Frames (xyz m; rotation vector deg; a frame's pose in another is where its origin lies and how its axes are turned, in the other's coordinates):
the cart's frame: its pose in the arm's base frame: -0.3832 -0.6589 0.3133 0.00 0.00 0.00
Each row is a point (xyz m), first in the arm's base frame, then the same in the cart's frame.
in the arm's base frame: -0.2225 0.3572 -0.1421
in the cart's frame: 0.1607 1.0161 -0.4554
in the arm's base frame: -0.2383 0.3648 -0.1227
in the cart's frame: 0.1449 1.0237 -0.4360
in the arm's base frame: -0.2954 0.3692 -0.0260
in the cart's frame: 0.0878 1.0281 -0.3393
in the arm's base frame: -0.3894 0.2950 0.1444
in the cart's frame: -0.0062 0.9539 -0.1689
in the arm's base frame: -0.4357 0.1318 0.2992
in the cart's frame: -0.0525 0.7907 -0.0141
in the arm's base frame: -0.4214 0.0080 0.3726
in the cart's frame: -0.0382 0.6669 0.0593
